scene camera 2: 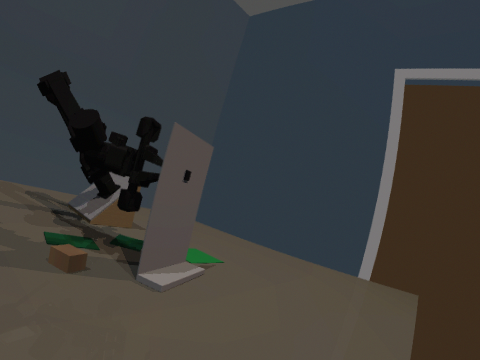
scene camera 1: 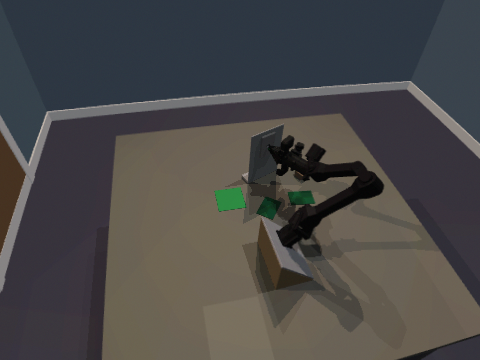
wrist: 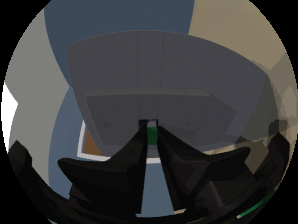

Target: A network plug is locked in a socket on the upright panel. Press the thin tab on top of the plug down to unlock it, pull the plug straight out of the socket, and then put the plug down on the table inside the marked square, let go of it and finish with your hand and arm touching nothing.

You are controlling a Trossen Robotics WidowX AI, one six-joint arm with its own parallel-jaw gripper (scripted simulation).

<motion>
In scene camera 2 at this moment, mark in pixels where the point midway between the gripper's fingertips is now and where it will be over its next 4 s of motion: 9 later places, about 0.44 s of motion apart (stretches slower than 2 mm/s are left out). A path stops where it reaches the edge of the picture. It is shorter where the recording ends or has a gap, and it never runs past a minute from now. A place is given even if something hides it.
My gripper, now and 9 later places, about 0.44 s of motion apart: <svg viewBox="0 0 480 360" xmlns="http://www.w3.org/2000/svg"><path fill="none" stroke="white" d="M178 174L176 174L172 173L170 173L167 172L164 172L162 171L159 170L157 170L154 169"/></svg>
</motion>
